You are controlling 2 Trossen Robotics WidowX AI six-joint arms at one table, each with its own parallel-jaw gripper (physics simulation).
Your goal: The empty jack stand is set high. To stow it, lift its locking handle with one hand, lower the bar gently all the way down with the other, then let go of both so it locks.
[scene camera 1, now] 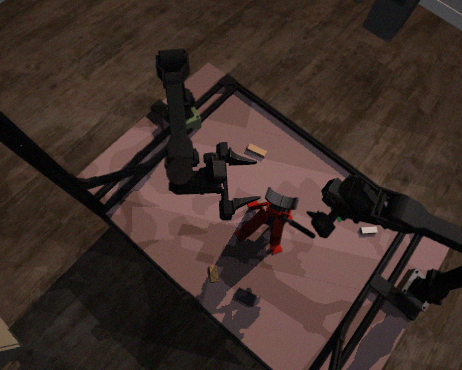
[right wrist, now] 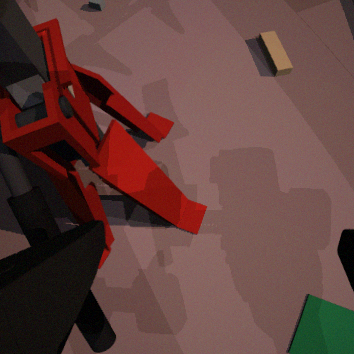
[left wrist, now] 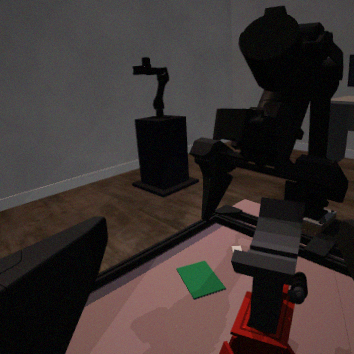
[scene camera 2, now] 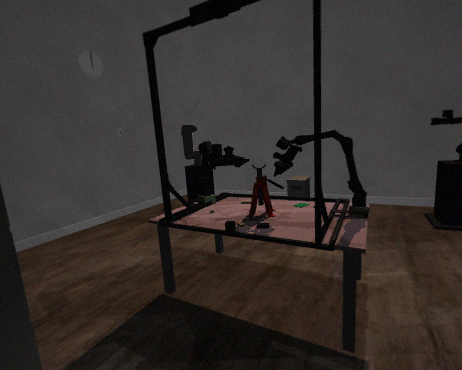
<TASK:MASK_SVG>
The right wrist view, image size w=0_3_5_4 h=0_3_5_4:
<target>right gripper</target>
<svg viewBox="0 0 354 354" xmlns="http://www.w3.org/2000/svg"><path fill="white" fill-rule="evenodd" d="M343 229L337 245L337 254L354 292L354 229ZM102 220L89 220L22 249L17 254L13 253L0 259L0 354L61 354L94 280L104 249L105 233Z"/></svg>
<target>green card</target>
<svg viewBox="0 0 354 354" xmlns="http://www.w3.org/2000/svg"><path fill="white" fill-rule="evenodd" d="M308 294L288 353L354 354L354 311Z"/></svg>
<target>tan block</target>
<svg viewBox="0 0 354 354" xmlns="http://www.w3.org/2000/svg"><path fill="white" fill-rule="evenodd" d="M259 33L257 40L274 76L290 73L292 65L275 31Z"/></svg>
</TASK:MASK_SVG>
